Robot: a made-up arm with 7 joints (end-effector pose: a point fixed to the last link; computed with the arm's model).
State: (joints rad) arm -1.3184 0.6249 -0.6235 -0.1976 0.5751 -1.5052 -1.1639
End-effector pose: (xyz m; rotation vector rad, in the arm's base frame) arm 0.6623 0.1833 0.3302 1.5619 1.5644 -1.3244
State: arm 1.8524 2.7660 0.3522 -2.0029 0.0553 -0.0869 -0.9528
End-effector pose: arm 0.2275 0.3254 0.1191 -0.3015 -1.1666 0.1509
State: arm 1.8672 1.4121 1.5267 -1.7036 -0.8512 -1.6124 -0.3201
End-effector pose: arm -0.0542 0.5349 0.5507 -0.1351 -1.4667 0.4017
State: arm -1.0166 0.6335 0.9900 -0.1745 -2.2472 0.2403 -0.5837
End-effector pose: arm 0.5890 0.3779 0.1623 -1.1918 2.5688 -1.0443
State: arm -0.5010 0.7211 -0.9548 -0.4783 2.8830 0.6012 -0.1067
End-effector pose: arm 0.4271 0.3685 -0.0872 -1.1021 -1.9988 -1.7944
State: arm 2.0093 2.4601 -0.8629 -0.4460 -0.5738 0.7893 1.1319
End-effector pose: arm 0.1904 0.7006 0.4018 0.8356 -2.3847 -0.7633
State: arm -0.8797 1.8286 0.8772 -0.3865 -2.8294 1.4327 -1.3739
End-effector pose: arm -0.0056 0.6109 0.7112 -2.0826 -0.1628 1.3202
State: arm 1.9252 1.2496 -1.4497 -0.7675 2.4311 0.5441 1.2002
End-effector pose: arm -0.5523 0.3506 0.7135 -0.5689 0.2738 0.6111
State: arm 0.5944 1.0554 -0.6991 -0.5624 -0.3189 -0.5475 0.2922
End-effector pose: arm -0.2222 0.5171 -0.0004 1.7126 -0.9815 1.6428
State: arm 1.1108 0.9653 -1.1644 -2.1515 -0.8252 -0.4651 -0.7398
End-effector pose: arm -0.3777 0.1400 0.1362 -0.4084 -0.7798 1.5752
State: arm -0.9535 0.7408 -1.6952 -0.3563 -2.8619 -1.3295 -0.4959
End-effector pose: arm 0.5314 0.3236 0.1204 0.4022 -0.2735 -1.6254
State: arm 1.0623 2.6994 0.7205 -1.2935 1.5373 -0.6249 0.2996
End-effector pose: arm 0.5090 0.2155 0.5564 -0.2334 -0.6190 2.4709
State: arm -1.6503 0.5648 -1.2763 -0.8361 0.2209 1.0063 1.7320
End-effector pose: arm 0.7018 -0.0446 0.5273 0.0149 -0.3879 -2.7730
